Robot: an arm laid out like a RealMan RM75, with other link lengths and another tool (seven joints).
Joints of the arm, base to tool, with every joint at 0 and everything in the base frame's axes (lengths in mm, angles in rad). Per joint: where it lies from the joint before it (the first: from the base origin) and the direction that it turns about. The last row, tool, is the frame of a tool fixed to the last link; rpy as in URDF.
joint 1: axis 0 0 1 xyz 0 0 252.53
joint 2: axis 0 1 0 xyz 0 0 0
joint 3: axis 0 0 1 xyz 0 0 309.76
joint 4: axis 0 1 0 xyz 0 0 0
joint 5: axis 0 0 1 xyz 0 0 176.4
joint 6: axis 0 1 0 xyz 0 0 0
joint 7: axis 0 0 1 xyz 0 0 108
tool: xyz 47 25 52 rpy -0.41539 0 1.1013
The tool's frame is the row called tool.
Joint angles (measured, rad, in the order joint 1, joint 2, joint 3, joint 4, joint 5, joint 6, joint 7), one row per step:
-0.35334, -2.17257, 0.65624, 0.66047, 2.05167, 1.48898, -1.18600
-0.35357, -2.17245, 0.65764, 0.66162, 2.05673, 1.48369, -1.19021
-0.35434, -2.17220, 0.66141, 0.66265, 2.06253, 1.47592, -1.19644
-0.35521, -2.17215, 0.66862, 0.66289, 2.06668, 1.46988, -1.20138
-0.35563, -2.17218, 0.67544, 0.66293, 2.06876, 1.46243, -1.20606
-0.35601, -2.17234, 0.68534, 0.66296, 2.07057, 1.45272, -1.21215
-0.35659, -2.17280, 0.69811, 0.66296, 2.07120, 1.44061, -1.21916
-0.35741, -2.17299, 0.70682, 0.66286, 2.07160, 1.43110, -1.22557
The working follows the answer.
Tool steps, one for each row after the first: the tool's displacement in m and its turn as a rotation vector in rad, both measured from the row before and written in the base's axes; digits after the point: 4 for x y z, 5 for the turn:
-0.0008, 0.0004, -0.0006, -0.00253, 0.00626, 0.00454
-0.0009, 0.0007, -0.0010, -0.00412, 0.00825, 0.00568
-0.0003, 0.0002, -0.0014, -0.00657, 0.00691, 0.00208
-0.0004, 0.0005, -0.0013, -0.00395, 0.00626, 0.00341
-0.0004, 0.0005, -0.0017, -0.00522, 0.00774, 0.00404
-0.0003, 0.0007, -0.0021, -0.00544, 0.00868, 0.00421
-0.0003, 0.0008, -0.0014, -0.00333, 0.00613, 0.00448

Tool pose at each row, in the base's axes (x y z in m, rotation vector in rad; rounded; the steps above come from the unrounded poses):
-0.2677, 0.2702, -0.0491, -2.86383, 0.91820, -0.09941
-0.2685, 0.2707, -0.0498, -2.87003, 0.91333, -0.09127
-0.2695, 0.2714, -0.0508, -2.87875, 0.90747, -0.08091
-0.2698, 0.2716, -0.0522, -2.88775, 0.90710, -0.07393
-0.2702, 0.2721, -0.0535, -2.89470, 0.90408, -0.06651
-0.2707, 0.2726, -0.0552, -2.90350, 0.90065, -0.05745
-0.2709, 0.2733, -0.0573, -2.91283, 0.89713, -0.04708
-0.2712, 0.2742, -0.0587, -2.91957, 0.89229, -0.03939

